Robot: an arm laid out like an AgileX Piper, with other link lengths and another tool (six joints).
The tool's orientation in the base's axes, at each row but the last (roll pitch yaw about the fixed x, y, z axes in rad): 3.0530, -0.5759, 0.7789; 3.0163, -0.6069, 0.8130; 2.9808, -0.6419, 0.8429; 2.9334, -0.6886, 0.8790
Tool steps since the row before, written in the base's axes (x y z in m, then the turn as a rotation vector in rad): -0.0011, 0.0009, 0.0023, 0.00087, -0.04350, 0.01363; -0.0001, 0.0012, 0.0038, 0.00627, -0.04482, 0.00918; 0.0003, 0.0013, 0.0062, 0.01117, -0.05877, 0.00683; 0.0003, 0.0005, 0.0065, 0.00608, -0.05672, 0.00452
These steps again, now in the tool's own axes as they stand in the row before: 0.0011, -0.0012, -0.0021, -0.01769, 0.03390, -0.02483; 0.0028, -0.0006, -0.0028, -0.01797, 0.03804, -0.01905; 0.0046, 0.0001, -0.0043, -0.02510, 0.05120, -0.01934; 0.0046, 0.0009, -0.0046, -0.02786, 0.04593, -0.01971
